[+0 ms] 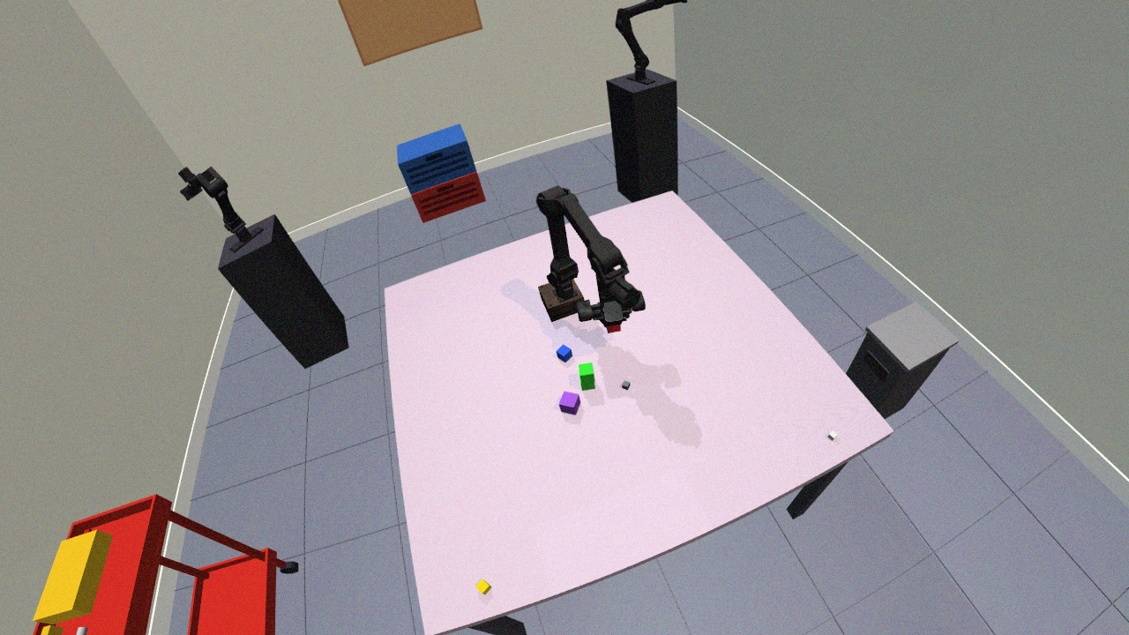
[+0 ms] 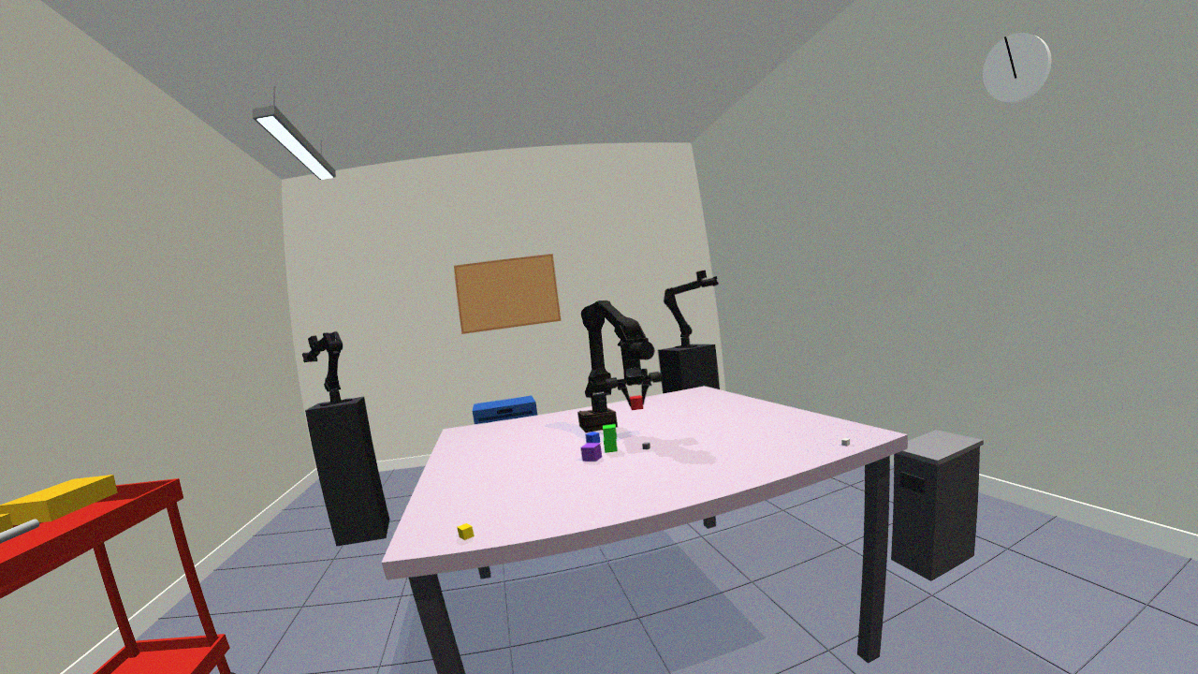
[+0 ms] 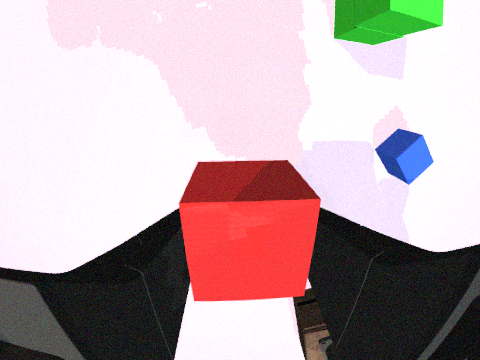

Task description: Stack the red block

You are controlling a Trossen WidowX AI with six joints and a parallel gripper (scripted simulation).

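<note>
The purple block lies 210 mm to the right of my gripper tip, 120 mm ahead of it and 90 mm below it. The rest, counted from my gripper tip: blue block: 150 mm to the right, 90 mm below, 60 mm behind; then red block: 10 mm above; then small grey cube: 140 mm ahead, 100 mm below, 50 mm to the right.
</note>
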